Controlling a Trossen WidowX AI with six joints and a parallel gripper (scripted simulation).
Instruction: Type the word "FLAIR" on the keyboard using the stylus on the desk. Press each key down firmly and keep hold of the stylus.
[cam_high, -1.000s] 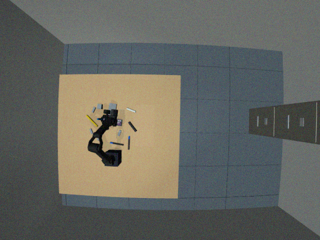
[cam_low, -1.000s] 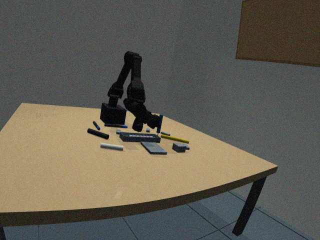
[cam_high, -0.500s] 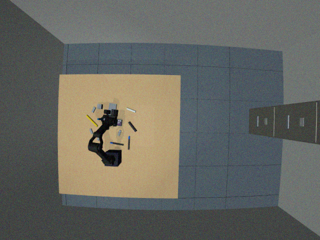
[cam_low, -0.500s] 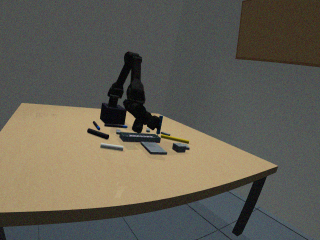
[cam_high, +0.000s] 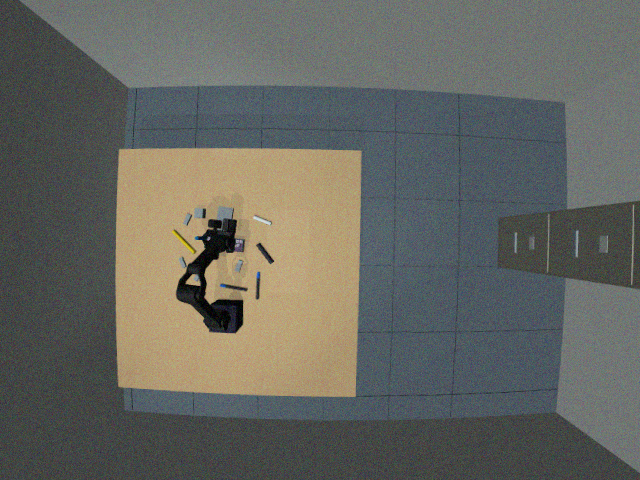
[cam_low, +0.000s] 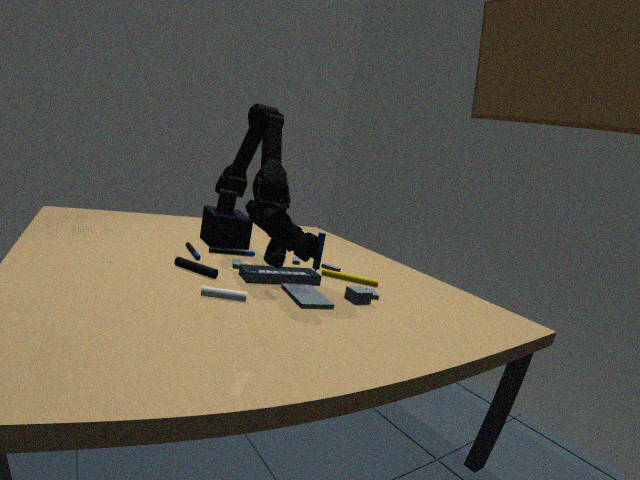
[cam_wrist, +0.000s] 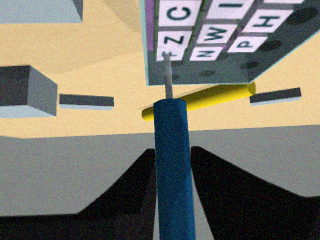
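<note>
Right now my gripper tip is 10 cm short of the grey pad, 7 cm to the left of it and 6 cm above it. Also, from my gripper tip: yellow cylinder (3 cm behind, 13 cm to the left, 6 cm below); small grey block (13 cm behind, 16 cm to the right, 6 cm below); blue stylus (1 cm below).
</note>
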